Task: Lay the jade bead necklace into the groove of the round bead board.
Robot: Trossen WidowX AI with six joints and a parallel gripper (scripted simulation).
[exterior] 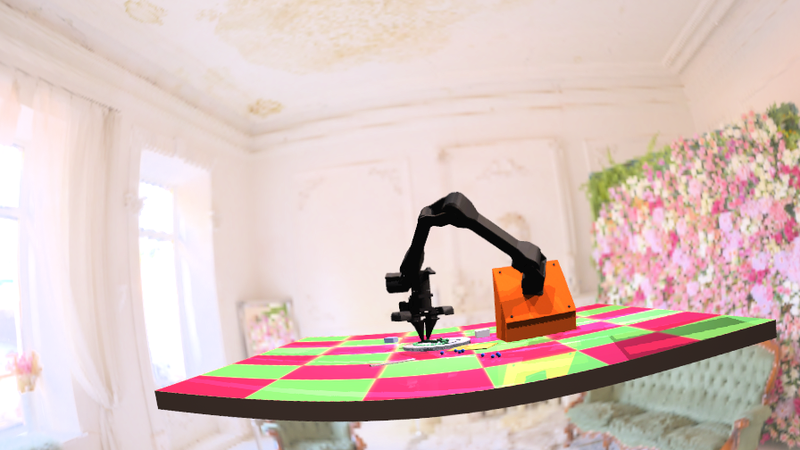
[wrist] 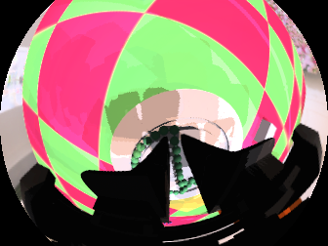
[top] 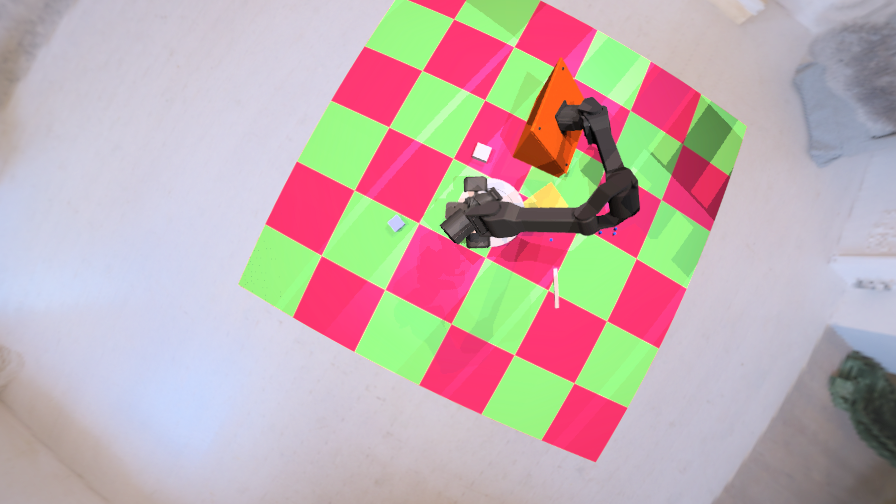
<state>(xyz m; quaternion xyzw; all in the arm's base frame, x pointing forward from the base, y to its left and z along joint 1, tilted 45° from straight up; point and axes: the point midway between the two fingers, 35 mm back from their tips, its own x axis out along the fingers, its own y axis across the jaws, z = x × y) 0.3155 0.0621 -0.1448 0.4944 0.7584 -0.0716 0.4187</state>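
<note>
The round bead board is 4 cm behind my gripper tip, 4 cm to the left of it and 1 cm below it. Also, from my gripper tip: pale blue cube (14 cm ahead, 18 cm to the right, 1 cm below); then white cube (17 cm behind, 8 cm to the right); then yellow patch (15 cm behind, 16 cm to the left, 1 cm below).
</note>
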